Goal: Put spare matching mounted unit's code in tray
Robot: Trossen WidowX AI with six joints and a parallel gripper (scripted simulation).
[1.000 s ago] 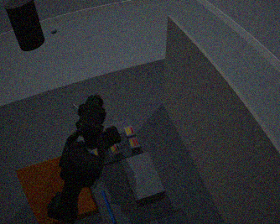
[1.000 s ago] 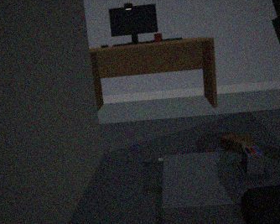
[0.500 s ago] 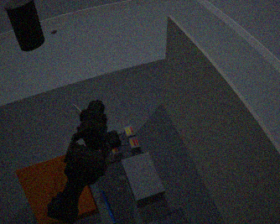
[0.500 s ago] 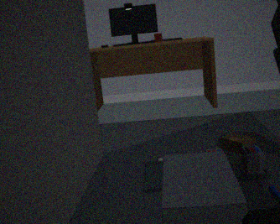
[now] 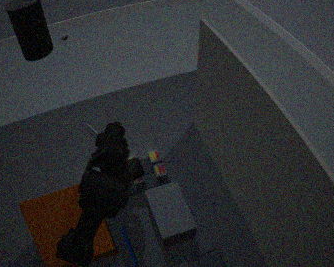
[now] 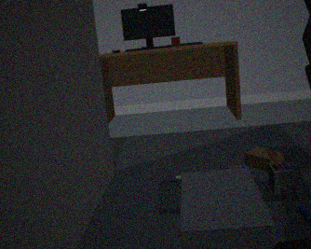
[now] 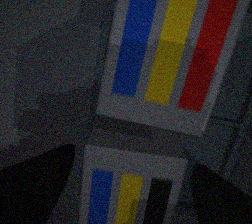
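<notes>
Now: the spare block 20 mm above my gripper tip. Also, from my gripper tip: tall panel (340 mm ahead, 210 mm above, 190 mm to the right); then grey mounted unit (160 mm to the right, 110 mm ahead, 30 mm above); then pale grey tray (370 mm to the right, 150 mm ahead, 10 mm below).
</notes>
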